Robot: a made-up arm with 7 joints. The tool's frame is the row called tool.
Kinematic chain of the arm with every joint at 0, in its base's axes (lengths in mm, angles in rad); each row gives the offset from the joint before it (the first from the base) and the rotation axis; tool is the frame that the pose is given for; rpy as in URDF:
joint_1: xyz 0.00 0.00 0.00 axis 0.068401 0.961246 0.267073
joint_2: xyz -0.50 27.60 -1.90 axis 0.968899 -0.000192 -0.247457
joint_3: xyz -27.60 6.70 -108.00 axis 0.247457 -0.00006 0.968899
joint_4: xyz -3.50 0.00 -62.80 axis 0.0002 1 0.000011
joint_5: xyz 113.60 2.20 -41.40 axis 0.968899 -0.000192 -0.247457
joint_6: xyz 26.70 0.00 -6.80 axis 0.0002 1 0.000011
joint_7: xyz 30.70 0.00 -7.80 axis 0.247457 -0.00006 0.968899
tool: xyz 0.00 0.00 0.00 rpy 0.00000 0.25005 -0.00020
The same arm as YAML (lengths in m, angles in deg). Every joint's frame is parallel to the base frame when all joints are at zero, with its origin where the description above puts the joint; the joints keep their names.
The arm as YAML. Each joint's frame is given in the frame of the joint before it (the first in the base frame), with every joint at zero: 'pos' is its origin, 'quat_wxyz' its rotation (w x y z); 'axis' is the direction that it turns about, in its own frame. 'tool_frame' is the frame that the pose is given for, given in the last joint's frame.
length_unit: m
angle_unit: deg
joints:
  - joint: joint_1
    pos: [0.0, 0.0, 0.0]
    quat_wxyz: [1.0, 0.0, 0.0, 0.0]
    axis: [0.068403, 0.961235, 0.26711]
  - joint: joint_2
    pos: [-0.0005, 0.0276, -0.0019]
    quat_wxyz: [1.0, 0.0, 0.0, 0.0]
    axis: [0.968889, -0.0002, -0.247497]
  - joint: joint_3
    pos: [-0.0276, 0.0067, -0.108]
    quat_wxyz: [1.0, 0.0, 0.0, 0.0]
    axis: [0.247497, -0.0001, 0.968889]
  - joint: joint_4
    pos: [-0.0035, 0.0, -0.0628]
    quat_wxyz: [1.0, 0.0, 0.0, 0.0]
    axis: [0.0002, 1.0, 0.0]
  - joint: joint_5
    pos: [0.1136, 0.0022, -0.0414]
    quat_wxyz: [1.0, 0.0, 0.0, 0.0]
    axis: [0.968889, -0.0002, -0.247497]
  - joint: joint_6
    pos: [0.0267, 0.0, -0.0068]
    quat_wxyz: [1.0, 0.0, 0.0, 0.0]
    axis: [0.0002, 1.0, 0.0]
  - joint: joint_7
    pos: [0.0307, 0.0, -0.0078]
    quat_wxyz: [1.0, 0.0, 0.0, 0.0]
    axis: [0.247497, -0.0001, 0.968889]
tool_frame:
  pos: [0.0, 0.0, 0.0]
  quat_wxyz: [0.992195, 0.000012, 0.1247, -0.000099]

